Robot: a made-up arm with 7 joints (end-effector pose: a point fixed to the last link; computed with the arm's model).
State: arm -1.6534 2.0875 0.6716 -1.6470 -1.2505 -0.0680 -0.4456
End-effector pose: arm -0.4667 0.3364 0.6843 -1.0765 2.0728 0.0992
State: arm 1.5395 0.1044 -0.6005 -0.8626 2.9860 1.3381 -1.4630
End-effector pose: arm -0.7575 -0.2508 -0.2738 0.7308 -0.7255 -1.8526
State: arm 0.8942 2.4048 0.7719 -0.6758 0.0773 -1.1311 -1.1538
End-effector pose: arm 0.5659 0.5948 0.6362 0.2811 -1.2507 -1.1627
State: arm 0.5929 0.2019 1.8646 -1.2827 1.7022 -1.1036 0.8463
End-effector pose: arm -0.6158 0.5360 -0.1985 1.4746 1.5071 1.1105
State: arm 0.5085 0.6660 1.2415 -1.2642 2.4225 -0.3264 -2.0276
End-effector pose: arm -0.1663 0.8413 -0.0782 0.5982 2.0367 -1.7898
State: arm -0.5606 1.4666 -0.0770 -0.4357 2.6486 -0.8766 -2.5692
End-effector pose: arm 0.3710 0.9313 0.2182 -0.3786 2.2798 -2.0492
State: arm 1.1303 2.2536 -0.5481 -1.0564 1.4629 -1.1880 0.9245
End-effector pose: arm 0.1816 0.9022 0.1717 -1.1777 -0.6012 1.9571
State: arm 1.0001 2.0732 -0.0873 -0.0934 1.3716 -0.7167 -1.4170
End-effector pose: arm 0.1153 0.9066 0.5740 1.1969 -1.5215 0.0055
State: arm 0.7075 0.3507 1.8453 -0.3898 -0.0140 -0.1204 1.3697
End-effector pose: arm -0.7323 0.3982 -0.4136 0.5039 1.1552 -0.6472
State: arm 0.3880 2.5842 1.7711 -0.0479 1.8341 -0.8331 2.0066
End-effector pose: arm 0.1597 0.5637 0.9696 2.1960 -1.5453 1.3247
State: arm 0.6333 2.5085 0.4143 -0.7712 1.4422 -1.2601 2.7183
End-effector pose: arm 0.5674 0.5240 0.7097 -2.0955 1.5215 1.1479
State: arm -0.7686 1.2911 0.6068 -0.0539 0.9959 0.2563 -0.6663
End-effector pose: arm 0.3904 0.9218 0.0362 1.3222 1.2806 -2.2806
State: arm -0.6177 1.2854 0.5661 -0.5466 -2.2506 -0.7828 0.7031
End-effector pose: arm 0.4094 0.9048 0.2121 0.1343 -1.1674 0.9384
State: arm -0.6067 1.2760 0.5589 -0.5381 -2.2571 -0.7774 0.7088
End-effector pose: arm 0.4111 0.9054 0.1960 0.1405 -1.1438 0.9467
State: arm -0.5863 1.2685 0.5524 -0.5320 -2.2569 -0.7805 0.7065
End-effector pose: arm 0.4088 0.9070 0.1785 0.1486 -1.1098 0.9486
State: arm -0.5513 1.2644 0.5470 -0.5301 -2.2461 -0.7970 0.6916
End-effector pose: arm 0.4002 0.9106 0.1598 0.1591 -1.0599 0.9404
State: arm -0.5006 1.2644 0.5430 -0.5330 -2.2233 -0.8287 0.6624
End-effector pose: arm 0.3843 0.9160 0.1407 0.1705 -0.9933 0.9207
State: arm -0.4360 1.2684 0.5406 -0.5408 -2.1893 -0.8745 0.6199
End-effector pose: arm 0.3616 0.9227 0.1227 0.1802 -0.9131 0.8892
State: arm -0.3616 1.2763 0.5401 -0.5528 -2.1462 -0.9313 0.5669
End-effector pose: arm 0.3338 0.9299 0.1081 0.1855 -0.8251 0.8473
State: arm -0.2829 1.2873 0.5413 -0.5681 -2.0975 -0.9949 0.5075
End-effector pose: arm 0.3038 0.9365 0.0984 0.1847 -0.7363 0.7970
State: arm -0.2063 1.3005 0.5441 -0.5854 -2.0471 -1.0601 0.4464
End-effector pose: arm 0.2748 0.9418 0.0943 0.1777 -0.6540 0.7417
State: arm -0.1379 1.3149 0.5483 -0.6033 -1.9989 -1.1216 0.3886
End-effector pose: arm 0.2498 0.9455 0.0958 0.1661 -0.5849 0.6856
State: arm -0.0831 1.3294 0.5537 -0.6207 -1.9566 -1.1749 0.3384
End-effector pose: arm 0.2311 0.9474 0.1021 0.1525 -0.5338 0.6329
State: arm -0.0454 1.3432 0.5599 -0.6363 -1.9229 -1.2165 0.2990
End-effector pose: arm 0.2195 0.9480 0.1119 0.1402 -0.5031 0.5874
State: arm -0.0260 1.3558 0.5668 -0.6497 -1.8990 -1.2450 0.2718
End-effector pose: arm 0.2150 0.9474 0.1244 0.1316 -0.4932 0.5512
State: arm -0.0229 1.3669 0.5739 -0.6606 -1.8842 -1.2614 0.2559
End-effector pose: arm 0.2161 0.9461 0.1384 0.1271 -0.5008 0.5248
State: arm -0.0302 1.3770 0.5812 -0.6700 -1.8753 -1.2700 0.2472
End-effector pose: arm 0.2203 0.9442 0.1535 0.1256 -0.5196 0.5048
